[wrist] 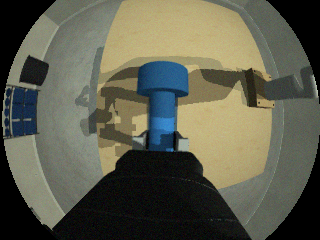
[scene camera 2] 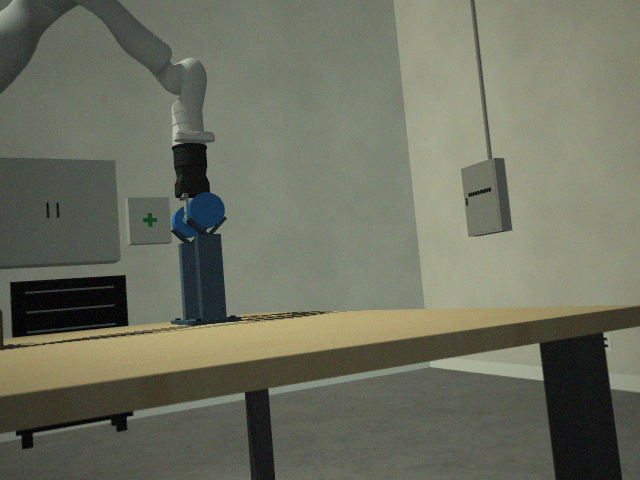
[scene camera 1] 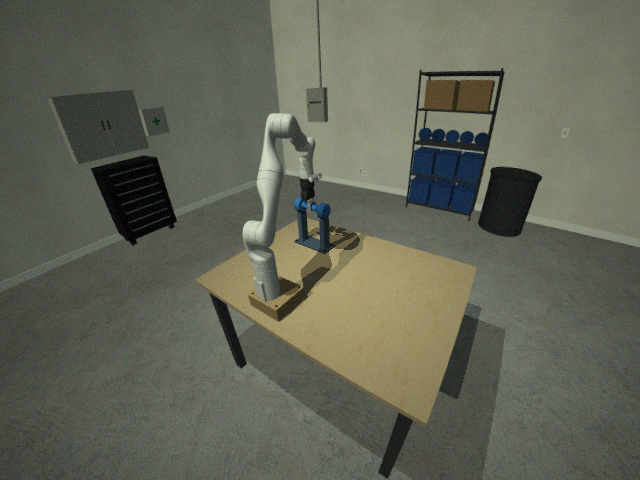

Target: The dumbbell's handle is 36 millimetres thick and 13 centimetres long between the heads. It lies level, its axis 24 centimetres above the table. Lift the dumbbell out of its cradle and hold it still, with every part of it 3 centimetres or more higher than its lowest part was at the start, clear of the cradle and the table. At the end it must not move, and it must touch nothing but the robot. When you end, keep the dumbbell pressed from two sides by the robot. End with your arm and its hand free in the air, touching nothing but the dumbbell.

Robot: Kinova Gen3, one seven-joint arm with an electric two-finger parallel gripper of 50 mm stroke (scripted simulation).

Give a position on a cradle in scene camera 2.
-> At 201,263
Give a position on a blue dumbbell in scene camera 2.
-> At 206,209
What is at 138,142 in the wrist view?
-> The gripper.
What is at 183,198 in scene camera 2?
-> The gripper.
